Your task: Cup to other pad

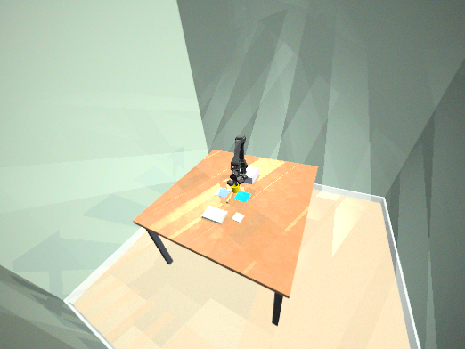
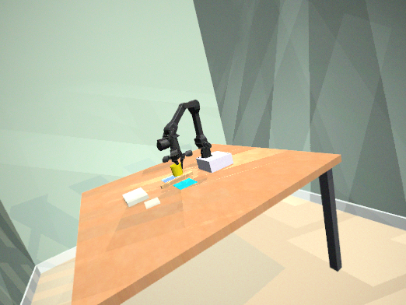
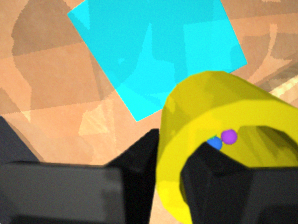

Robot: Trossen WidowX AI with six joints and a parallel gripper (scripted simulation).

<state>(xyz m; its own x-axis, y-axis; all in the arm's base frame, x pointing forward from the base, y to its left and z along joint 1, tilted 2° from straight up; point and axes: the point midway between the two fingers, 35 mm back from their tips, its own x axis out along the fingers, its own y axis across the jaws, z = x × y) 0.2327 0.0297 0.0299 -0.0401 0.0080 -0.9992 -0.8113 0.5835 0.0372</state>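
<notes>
My gripper tip is now 30 mm short of the cyan pad, 40 mm to the right of it and 90 mm above it. Also, from my gripper tip: wooden bar (20 mm ahead, 50 mm to the right, 80 mm below); then light blue pad (20 mm ahead, 150 mm to the right, 90 mm below).
</notes>
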